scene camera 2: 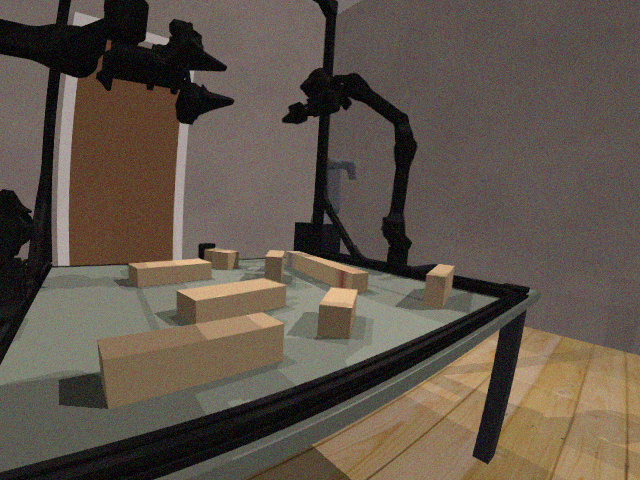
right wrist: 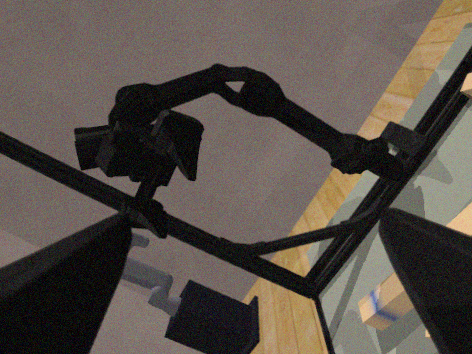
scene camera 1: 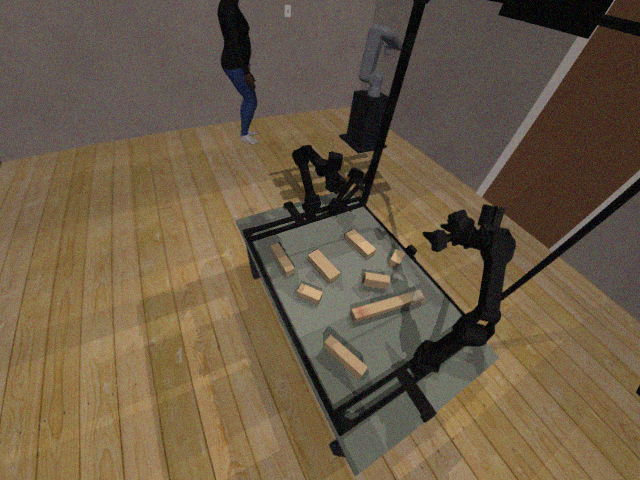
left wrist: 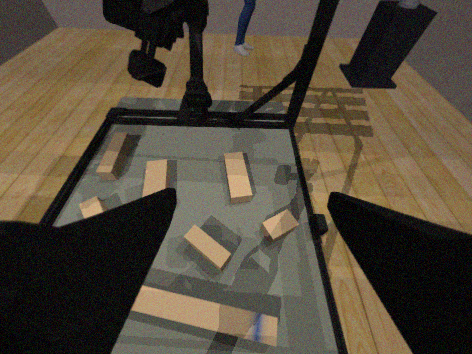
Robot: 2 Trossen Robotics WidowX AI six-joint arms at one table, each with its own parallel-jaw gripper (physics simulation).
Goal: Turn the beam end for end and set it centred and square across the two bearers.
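Places are measured from the left arm's base along level axes (x back, y left, z down), in centimetres.
Pixels of known places: left gripper, between the fingertips: (scene camera 2: 291, 117) (right wrist: 177, 209) (scene camera 1: 432, 229) (left wrist: 252, 197); right gripper, between the fingertips: (scene camera 2: 229, 84) (right wrist: 255, 223) (scene camera 1: 357, 201) (left wrist: 139, 49); left arm's base, origin of its link: (scene camera 2: 397, 266) (right wrist: 394, 171) (scene camera 1: 418, 367); right arm's base, origin of its link: (scene camera 1: 309, 215) (left wrist: 201, 117).
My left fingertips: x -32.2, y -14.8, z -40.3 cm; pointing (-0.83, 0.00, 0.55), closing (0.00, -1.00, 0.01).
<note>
Ahead of a thing's pixels: the offset from my left fingertips to its top centre. "spot": to the spot under its first point.
The long wooden beam {dz +37.8, dx +5.7, dy +9.0 cm} (scene camera 1: 388, 305) (scene camera 2: 315, 267) (left wrist: 185, 310) lies on the glass table; its red-banded end is at the left in scene camera 1, and its blue-banded end {spot: dz +37.9, dx +6.2, dy -4.0 cm} (right wrist: 380, 307) shows in the right wrist view. Several plain wooden blocks {dz +38.4, dx -25.6, dy +24.7 cm} (scene camera 1: 324, 265) {dz +38.4, dx -29.9, dy +0.0 cm} (scene camera 1: 359, 243) {dz +37.8, dx -37.3, dy +41.4 cm} (scene camera 1: 282, 258) {dz +36.0, dx +15.2, dy +38.6 cm} (scene camera 1: 345, 355) lie apart from it; I cannot tell which two are the bearers. My left gripper (scene camera 2: 285, 119) (left wrist: 252, 197) is open and empty, high above the table. My right gripper (scene camera 2: 229, 84) (right wrist: 255, 223) is open and empty, raised and tilted, away from the beam.
Three shorter blocks {dz +37.8, dx -14.8, dy +37.8 cm} (scene camera 1: 309, 292) {dz +36.0, dx -6.8, dy +7.0 cm} (scene camera 1: 376, 280) {dz +37.5, dx -13.1, dy -11.6 cm} (scene camera 1: 397, 257) lie among the longer ones, one of them close to the beam. A black frame rail (scene camera 1: 305, 341) edges the table, and a dark upright post (scene camera 1: 398, 87) (scene camera 2: 323, 155) rises at a corner. A person (scene camera 1: 237, 56) stands beyond the table.
</note>
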